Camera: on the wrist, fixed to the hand. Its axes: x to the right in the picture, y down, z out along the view.
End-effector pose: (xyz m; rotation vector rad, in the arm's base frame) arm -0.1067 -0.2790 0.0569 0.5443 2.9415 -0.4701
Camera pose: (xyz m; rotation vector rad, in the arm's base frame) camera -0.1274 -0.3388 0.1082 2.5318 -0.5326 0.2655
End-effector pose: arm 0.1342 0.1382 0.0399 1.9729 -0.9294 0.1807
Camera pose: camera 0.1852 0.1891 0.0020 1.2365 2.5171 -1.0347
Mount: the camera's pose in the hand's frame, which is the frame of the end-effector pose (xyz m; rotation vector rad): -0.0090 -0.0750 -0.0304 0.1845 0.3319 -3.0719
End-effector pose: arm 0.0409 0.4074 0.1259 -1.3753 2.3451 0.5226
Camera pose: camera 0.1072 0.3651 0.1469 -2.4606 -1.2627 -0.8193
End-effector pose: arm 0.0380 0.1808 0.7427 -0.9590 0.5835 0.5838
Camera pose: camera 0.0771 0.1188 0.7782 -0.7004 -0.8968 -2.2930
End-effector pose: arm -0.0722 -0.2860 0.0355 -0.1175 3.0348 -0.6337
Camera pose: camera -0.0599 -0.3417 0.0936 2.5110 0.0662 0.2290
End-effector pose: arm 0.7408 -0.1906 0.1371 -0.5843 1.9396 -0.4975
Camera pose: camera 0.7301 -0.2424 0.1990 2.0283 0.4859 1.5629
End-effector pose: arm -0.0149 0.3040 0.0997 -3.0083 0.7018 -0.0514
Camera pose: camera 0.0088 0.3738 0.1342 -0.7596 -2.9783 -0.4477
